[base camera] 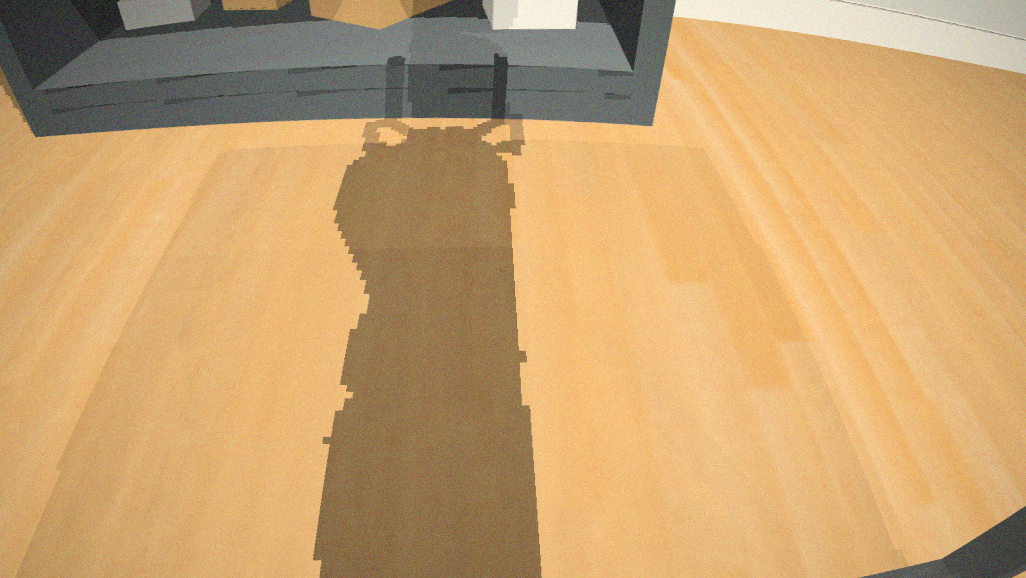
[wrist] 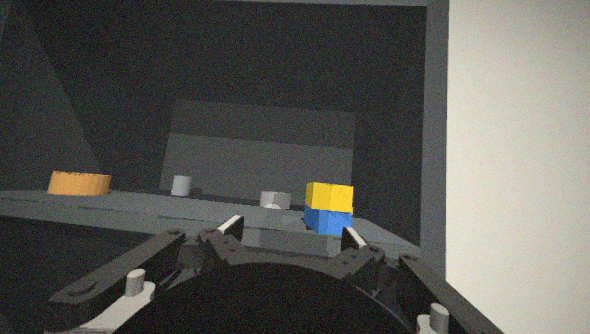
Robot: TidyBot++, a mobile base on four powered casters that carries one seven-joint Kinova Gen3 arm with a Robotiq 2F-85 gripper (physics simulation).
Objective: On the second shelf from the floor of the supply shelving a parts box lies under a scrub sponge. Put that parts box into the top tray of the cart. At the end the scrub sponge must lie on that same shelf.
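Frame: origin at the arm's base, x ahead, y left, z up, level; centimetres.
Seen in the pictures: gripper, fingertip midpoint: (wrist: 292, 232).
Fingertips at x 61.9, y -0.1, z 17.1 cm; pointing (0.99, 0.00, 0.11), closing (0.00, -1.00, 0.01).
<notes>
A point is followed by its place in that frame.
The yellow scrub sponge (wrist: 329, 197) @(x 77.0, y -5.8, z 19.9 cm) lies on top of the blue parts box (wrist: 327, 220) @(x 77.1, y -5.8, z 15.9 cm) near the right end of the shelf (wrist: 135, 204) @(x 84.6, y 34.3, z 13.7 cm), in the wrist view. My gripper (wrist: 292, 232) @(x 61.9, y -0.1, z 17.1 cm) is open, with nothing between its fingers. It is in front of the shelf edge, and the box and sponge are beyond the fingertips, towards the right finger. The right fingertip overlaps the box's lower right corner in the view. The cart does not show in either view.
An orange round container (wrist: 79, 183) @(x 88.2, y 51.9, z 16.5 cm), a grey cylinder (wrist: 181, 185) @(x 108.5, y 40.9, z 17.3 cm) and a grey round container (wrist: 275, 199) @(x 101.5, y 6.3, z 16.5 cm) stand on the same shelf. The shelving's right side post (wrist: 434, 140) @(x 75.3, y -22.1, z 31.2 cm) is right of the box. Cartons (base camera: 380, 12) @(x 90.4, y 12.6, z -29.5 cm) and a white box (base camera: 542, 12) @(x 90.0, y -10.2, z -29.5 cm) stand on the bottom shelf.
</notes>
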